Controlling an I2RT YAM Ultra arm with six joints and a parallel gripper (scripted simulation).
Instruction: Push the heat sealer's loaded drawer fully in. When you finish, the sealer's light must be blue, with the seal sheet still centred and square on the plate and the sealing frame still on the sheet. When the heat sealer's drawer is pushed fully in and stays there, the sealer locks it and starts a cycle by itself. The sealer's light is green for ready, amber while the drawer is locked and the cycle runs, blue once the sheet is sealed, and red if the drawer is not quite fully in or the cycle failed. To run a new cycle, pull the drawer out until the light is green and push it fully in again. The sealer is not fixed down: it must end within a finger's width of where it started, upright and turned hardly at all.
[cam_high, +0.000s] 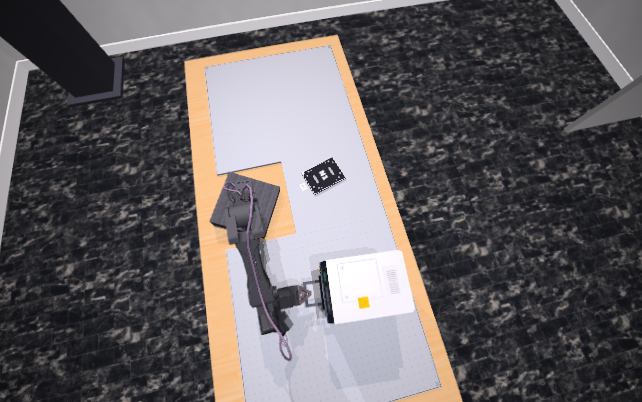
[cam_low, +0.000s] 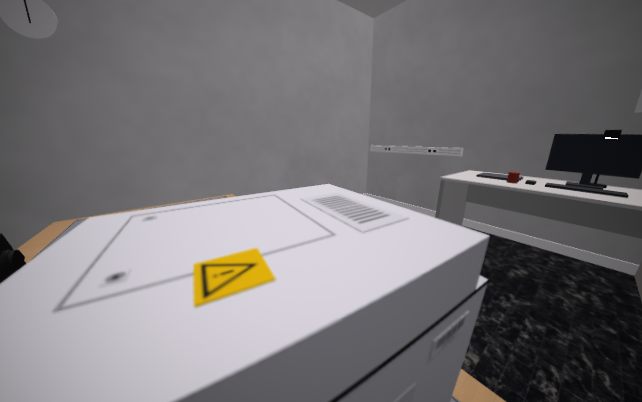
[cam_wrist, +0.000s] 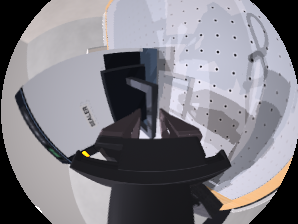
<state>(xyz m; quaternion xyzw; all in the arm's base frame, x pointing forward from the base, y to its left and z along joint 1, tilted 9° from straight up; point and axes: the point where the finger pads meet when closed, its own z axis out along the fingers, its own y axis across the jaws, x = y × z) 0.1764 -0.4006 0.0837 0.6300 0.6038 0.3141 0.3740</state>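
Now: the sealer drawer 110 mm ahead of my hand, 10 mm to the right of it and 10 mm below it.
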